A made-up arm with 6 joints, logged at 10 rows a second.
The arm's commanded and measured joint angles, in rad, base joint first. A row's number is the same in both.
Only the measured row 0 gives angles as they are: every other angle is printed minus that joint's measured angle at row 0.
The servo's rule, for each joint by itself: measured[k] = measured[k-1] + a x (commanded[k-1-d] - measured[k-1]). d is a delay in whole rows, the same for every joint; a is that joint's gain. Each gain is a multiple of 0.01, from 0.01 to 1. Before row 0 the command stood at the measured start. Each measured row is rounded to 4 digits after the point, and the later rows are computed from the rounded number. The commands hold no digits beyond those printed.
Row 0, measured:
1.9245 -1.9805 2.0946 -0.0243 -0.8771 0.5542
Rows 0 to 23, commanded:
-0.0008 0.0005 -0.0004 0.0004 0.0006 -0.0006
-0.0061 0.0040 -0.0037 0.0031 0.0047 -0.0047
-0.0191 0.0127 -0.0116 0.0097 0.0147 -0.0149
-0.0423 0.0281 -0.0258 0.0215 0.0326 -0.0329
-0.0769 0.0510 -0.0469 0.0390 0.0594 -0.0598
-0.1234 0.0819 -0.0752 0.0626 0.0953 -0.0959
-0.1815 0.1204 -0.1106 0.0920 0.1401 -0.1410
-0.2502 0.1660 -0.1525 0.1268 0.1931 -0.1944
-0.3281 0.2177 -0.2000 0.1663 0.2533 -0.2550
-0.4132 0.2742 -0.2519 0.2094 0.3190 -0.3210
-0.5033 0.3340 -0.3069 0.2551 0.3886 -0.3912
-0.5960 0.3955 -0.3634 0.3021 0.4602 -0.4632
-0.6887 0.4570 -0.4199 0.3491 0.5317 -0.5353
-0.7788 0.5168 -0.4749 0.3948 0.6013 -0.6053
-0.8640 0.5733 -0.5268 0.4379 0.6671 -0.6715
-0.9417 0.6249 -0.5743 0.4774 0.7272 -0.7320
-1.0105 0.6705 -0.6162 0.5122 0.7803 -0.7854
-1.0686 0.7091 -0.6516 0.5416 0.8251 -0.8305
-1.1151 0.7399 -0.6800 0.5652 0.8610 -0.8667
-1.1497 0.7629 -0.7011 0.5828 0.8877 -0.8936
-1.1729 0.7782 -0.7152 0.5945 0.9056 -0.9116
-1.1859 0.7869 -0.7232 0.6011 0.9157 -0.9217
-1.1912 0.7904 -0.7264 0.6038 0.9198 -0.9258
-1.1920 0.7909 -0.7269 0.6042 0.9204 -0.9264
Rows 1 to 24, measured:
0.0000 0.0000 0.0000 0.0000 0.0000 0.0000
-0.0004 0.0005 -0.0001 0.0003 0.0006 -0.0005
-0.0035 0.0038 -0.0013 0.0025 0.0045 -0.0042
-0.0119 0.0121 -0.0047 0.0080 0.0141 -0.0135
-0.0283 0.0270 -0.0117 0.0184 0.0315 -0.0304
-0.0545 0.0493 -0.0233 0.0343 0.0577 -0.0560
-0.0917 0.0796 -0.0404 0.0561 0.0930 -0.0907
-0.1402 0.1175 -0.0636 0.0837 0.1373 -0.1345
-0.1996 0.1626 -0.0929 0.1169 0.1898 -0.1866
-0.2690 0.2138 -0.1282 0.1549 0.2495 -0.2461
-0.3469 0.2700 -0.1690 0.1969 0.3148 -0.3113
-0.4314 0.3295 -0.2145 0.2417 0.3842 -0.3808
-0.5203 0.3909 -0.2636 0.2882 0.4556 -0.4525
-0.6112 0.4524 -0.3152 0.3351 0.5271 -0.5245
-0.7017 0.5123 -0.3679 0.3811 0.5968 -0.5948
-0.7893 0.5690 -0.4203 0.4248 0.6629 -0.6615
-0.8716 0.6210 -0.4711 0.4653 0.7233 -0.7228
-0.9466 0.6670 -0.5190 0.5014 0.7769 -0.7773
-1.0125 0.7062 -0.5628 0.5324 0.8222 -0.8236
-1.0679 0.7375 -0.6015 0.5577 0.8587 -0.8611
-1.1121 0.7611 -0.6344 0.5770 0.8860 -0.8894
-1.1449 0.7770 -0.6611 0.5905 0.9044 -0.9087
-1.1670 0.7862 -0.6816 0.5987 0.9150 -0.9200
-1.1801 0.7901 -0.6964 0.6026 0.9195 -0.9250
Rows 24 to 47, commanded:
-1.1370 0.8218 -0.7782 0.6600 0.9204 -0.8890
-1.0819 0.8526 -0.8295 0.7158 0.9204 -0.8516
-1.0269 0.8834 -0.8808 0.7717 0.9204 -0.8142
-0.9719 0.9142 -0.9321 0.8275 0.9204 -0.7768
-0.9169 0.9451 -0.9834 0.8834 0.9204 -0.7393
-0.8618 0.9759 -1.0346 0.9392 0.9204 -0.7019
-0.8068 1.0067 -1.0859 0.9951 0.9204 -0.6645
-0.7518 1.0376 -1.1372 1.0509 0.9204 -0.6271
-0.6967 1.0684 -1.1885 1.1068 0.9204 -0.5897
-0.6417 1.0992 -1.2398 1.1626 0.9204 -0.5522
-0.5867 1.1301 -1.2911 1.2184 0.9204 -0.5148
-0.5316 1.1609 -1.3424 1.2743 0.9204 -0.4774
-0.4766 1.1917 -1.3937 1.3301 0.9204 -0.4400
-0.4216 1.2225 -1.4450 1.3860 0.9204 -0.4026
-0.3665 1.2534 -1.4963 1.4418 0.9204 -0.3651
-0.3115 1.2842 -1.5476 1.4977 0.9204 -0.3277
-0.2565 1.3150 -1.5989 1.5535 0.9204 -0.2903
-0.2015 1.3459 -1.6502 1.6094 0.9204 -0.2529
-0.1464 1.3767 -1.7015 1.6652 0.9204 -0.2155
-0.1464 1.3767 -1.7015 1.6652 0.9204 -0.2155
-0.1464 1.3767 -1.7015 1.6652 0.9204 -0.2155
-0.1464 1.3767 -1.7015 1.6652 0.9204 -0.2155
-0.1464 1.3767 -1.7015 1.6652 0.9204 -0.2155
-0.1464 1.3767 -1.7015 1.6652 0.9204 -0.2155
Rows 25 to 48, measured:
-1.1865 0.7908 -0.7065 0.6038 0.9203 -0.9262
-1.1598 0.8196 -0.7302 0.6471 0.9204 -0.8938
-1.1177 0.8503 -0.7630 0.7000 0.9204 -0.8571
-1.0687 0.8811 -0.8019 0.7552 0.9204 -0.8198
-1.0164 0.9119 -0.8449 0.8109 0.9204 -0.7824
-0.9627 0.9428 -0.8906 0.8667 0.9204 -0.7449
-0.9082 0.9736 -0.9381 0.9225 0.9204 -0.7075
-0.8534 1.0044 -0.9869 0.9784 0.9204 -0.6701
-0.7985 1.0353 -1.0365 1.0342 0.9204 -0.6327
-0.7435 1.0661 -1.0867 1.0901 0.9204 -0.5953
-0.6885 1.0969 -1.1372 1.1459 0.9204 -0.5578
-0.6335 1.1278 -1.1880 1.2017 0.9204 -0.5204
-0.5785 1.1586 -1.2390 1.2576 0.9204 -0.4830
-0.5235 1.1894 -1.2901 1.3134 0.9204 -0.4456
-0.4685 1.2202 -1.3412 1.3693 0.9204 -0.4082
-0.4134 1.2511 -1.3924 1.4251 0.9204 -0.3707
-0.3584 1.2819 -1.4436 1.4810 0.9204 -0.3333
-0.3034 1.3127 -1.4948 1.5368 0.9204 -0.2959
-0.2484 1.3436 -1.5461 1.5927 0.9204 -0.2585
-0.1933 1.3744 -1.5974 1.6485 0.9204 -0.2211
-0.1680 1.3765 -1.6318 1.6614 0.9204 -0.2162
-0.1563 1.3767 -1.6548 1.6643 0.9204 -0.2156
-0.1510 1.3767 -1.6702 1.6650 0.9204 -0.2155
-0.1485 1.3767 -1.6805 1.6652 0.9204 -0.2155

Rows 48 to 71, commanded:
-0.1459 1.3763 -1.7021 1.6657 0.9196 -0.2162
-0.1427 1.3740 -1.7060 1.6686 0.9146 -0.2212
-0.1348 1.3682 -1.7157 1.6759 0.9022 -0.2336
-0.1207 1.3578 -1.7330 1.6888 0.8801 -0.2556
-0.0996 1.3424 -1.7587 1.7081 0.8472 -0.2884
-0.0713 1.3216 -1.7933 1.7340 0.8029 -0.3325
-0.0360 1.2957 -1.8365 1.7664 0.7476 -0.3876
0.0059 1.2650 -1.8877 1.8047 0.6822 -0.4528
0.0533 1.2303 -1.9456 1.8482 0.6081 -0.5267
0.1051 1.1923 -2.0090 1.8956 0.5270 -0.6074
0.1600 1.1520 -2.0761 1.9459 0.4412 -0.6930
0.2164 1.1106 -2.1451 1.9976 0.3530 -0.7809
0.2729 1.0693 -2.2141 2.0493 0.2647 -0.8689
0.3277 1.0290 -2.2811 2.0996 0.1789 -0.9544
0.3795 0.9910 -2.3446 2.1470 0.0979 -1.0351
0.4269 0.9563 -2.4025 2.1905 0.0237 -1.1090
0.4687 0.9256 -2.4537 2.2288 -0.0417 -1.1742
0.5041 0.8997 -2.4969 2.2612 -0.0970 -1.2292
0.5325 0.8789 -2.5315 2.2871 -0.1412 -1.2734
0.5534 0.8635 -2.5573 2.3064 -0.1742 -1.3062
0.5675 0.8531 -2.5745 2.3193 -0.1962 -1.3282
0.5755 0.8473 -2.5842 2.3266 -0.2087 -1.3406
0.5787 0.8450 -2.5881 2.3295 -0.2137 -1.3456
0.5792 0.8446 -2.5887 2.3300 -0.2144 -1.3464
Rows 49 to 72, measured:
-0.1474 1.3767 -1.6874 1.6652 0.9204 -0.2155
-0.1466 1.3763 -1.6923 1.6656 0.9196 -0.2161
-0.1445 1.3742 -1.6968 1.6679 0.9149 -0.2205
-0.1393 1.3686 -1.7030 1.6741 0.9030 -0.2319
-0.1293 1.3586 -1.7129 1.6854 0.8815 -0.2525
-0.1133 1.3435 -1.7280 1.7029 0.8493 -0.2837
-0.0906 1.3231 -1.7495 1.7268 0.8057 -0.3262
-0.0611 1.2976 -1.7782 1.7573 0.7511 -0.3796
-0.0249 1.2673 -1.8143 1.7938 0.6863 -0.4433
0.0173 1.2329 -1.8576 1.8357 0.6128 -0.5159
0.0647 1.1951 -1.9076 1.8818 0.5321 -0.5955
0.1162 1.1550 -1.9632 1.9312 0.4467 -0.6803
0.1703 1.1137 -2.0232 1.9823 0.3586 -0.7678
0.2257 1.0724 -2.0862 2.0339 0.2703 -0.8558
0.2808 1.0320 -2.1505 2.0845 0.1844 -0.9416
0.3341 0.9939 -2.2146 2.1326 0.1031 -1.0229
0.3842 0.9589 -2.2766 2.1772 0.0285 -1.0978
0.4298 0.9279 -2.3350 2.2169 -0.0375 -1.1643
0.4699 0.9017 -2.3884 2.2510 -0.0934 -1.2208
0.5037 0.8805 -2.4356 2.2788 -0.1383 -1.2666
0.5305 0.8647 -2.4758 2.3001 -0.1720 -1.3011
0.5505 0.8539 -2.5084 2.3149 -0.1947 -1.3247
0.5640 0.8478 -2.5334 2.3239 -0.2079 -1.3385
0.5719 0.8452 -2.5515 2.3282 -0.2134 -1.3447

